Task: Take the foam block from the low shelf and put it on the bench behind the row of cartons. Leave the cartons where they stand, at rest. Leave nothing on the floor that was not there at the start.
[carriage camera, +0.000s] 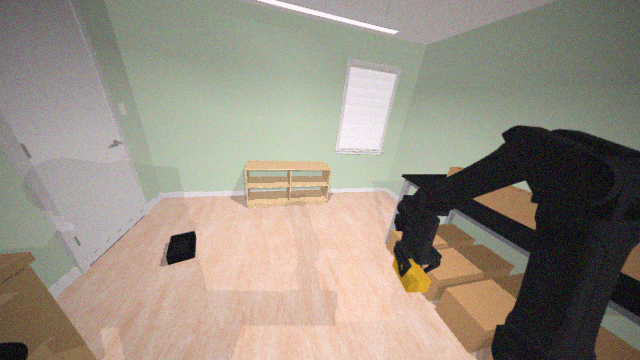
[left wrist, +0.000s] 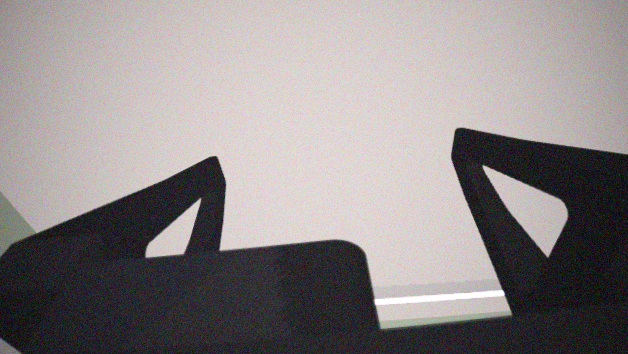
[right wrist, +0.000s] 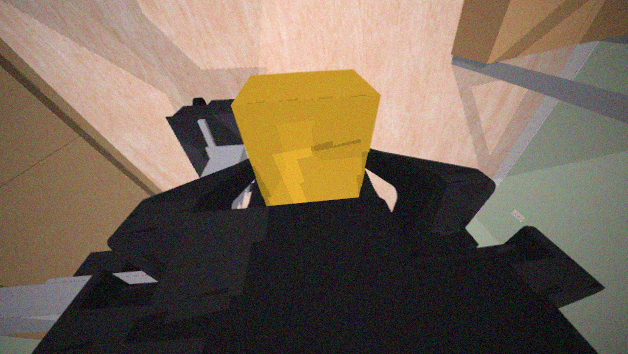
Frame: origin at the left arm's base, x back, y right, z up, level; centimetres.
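Seen in the pictures: left gripper, between the fingertips: (left wrist: 336, 155); right gripper, between the fingertips: (carriage camera: 410, 275) (right wrist: 308, 156).
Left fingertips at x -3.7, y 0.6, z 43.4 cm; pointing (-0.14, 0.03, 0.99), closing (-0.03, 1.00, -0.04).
A point is followed by its place in that frame.
The yellow foam block (carriage camera: 415, 281) @(z -0.1, x -23.4, y 67.8 cm) (right wrist: 305, 132) @(z 0.1, x -30.9, y 68.9 cm) is between the fingers of my right gripper (carriage camera: 416, 267) @(z -2.7, x -27.5, y 69.3 cm), which is shut on it and holds it in the air in front of the cartons under the bench. Its fingertips are partly hidden by the block in the right wrist view. The black-topped bench (carriage camera: 492, 220) @(z -17.5, x -83.3, y 160.1 cm) is at the right, partly hidden by my right arm. A brown carton surface (carriage camera: 507, 199) @(z -6.6, x -94.0, y 176.2 cm) shows on the bench; how the row stands is mostly hidden. My left gripper (left wrist: 336, 155) @(z 43.4, x -3.7, y 0.6 cm) is open and empty, with the ceiling beyond its fingers.
Large cartons (carriage camera: 457, 265) @(z -81.9, x -104.7, y 180.4 cm) (carriage camera: 482, 300) @(z -81.9, x -73.5, y 174.9 cm) stand below the bench top. A low wooden shelf unit (carriage camera: 287, 165) @(z -47.9, x -244.9, y 8.5 cm) is against the far wall. A black box (carriage camera: 181, 247) @(z -108.6, x -139.6, y -85.0 cm) is on the floor at the left. A brown cabinet (carriage camera: 35, 305) @(z -39.4, x -41.2, y -61.4 cm) (right wrist: 45, 150) @(z -75.8, x 10.5, y -52.4 cm) is at the near left.
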